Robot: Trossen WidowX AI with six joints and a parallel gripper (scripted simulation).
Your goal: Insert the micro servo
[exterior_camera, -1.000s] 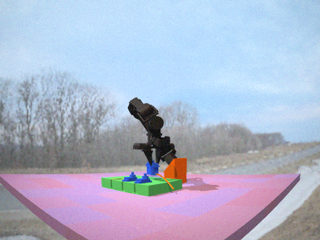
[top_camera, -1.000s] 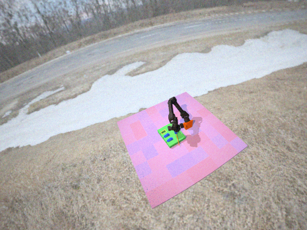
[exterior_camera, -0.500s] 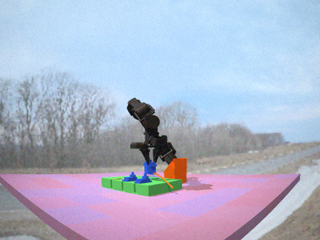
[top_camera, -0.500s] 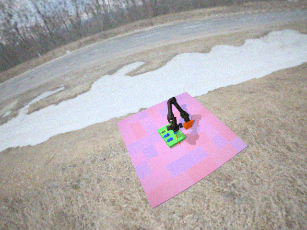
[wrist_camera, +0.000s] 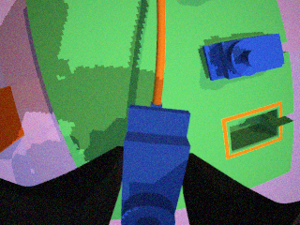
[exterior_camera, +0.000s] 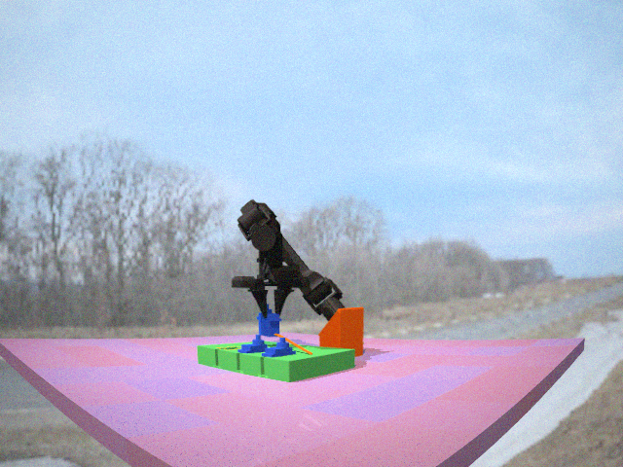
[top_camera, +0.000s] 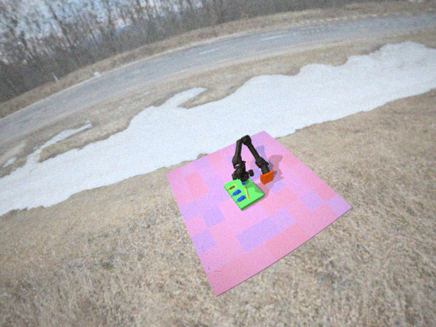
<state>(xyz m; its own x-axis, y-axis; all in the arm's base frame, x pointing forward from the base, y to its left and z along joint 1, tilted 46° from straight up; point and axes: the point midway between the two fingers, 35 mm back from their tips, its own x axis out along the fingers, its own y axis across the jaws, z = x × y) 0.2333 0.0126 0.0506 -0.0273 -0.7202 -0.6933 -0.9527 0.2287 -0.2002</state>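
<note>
My gripper tip is now 2 cm past the green deck, 3 cm to the right of it and 10 cm above it.
</note>
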